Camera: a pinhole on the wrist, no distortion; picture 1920 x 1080 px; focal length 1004.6 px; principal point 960.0 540.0 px. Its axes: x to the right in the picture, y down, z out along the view. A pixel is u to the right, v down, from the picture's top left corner.
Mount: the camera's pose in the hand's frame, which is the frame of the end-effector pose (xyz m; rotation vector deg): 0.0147 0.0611 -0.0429 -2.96 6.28 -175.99
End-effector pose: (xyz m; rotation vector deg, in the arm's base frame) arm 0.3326 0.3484 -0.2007 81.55 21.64 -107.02
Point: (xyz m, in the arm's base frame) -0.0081 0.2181 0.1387
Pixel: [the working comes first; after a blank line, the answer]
In the camera's frame: 0.2655 0.0945 0.4785

1517 738
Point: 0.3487 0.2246 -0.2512
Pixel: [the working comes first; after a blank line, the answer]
In the camera's frame: -0.0755 -0.0258 0.0931

145 262
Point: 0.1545 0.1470 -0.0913
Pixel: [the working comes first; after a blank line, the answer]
In the camera's frame: 0.0323 0.0029 0.3315

1058 549
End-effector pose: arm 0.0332 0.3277 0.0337 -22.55 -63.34 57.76
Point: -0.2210 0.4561 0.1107
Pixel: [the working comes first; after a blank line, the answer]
In the camera's frame: -0.1083 -0.0839 0.2718

560 230
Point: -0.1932 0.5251 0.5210
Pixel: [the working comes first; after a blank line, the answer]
In the camera's frame: -0.3710 0.1916 0.4421

117 975
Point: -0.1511 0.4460 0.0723
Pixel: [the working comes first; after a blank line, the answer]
In the camera's frame: -0.0864 -0.0688 0.1959

517 187
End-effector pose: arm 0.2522 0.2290 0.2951 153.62 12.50 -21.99
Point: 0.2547 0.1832 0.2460
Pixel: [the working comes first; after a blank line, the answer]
In the camera's frame: 0.0078 0.0304 0.1071

1033 825
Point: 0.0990 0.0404 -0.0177
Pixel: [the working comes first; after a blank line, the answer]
In the camera's frame: 0.1003 0.0069 0.4312

1194 556
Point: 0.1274 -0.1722 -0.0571
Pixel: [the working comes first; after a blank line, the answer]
In the camera's frame: 0.0727 -0.1815 0.5375

1096 201
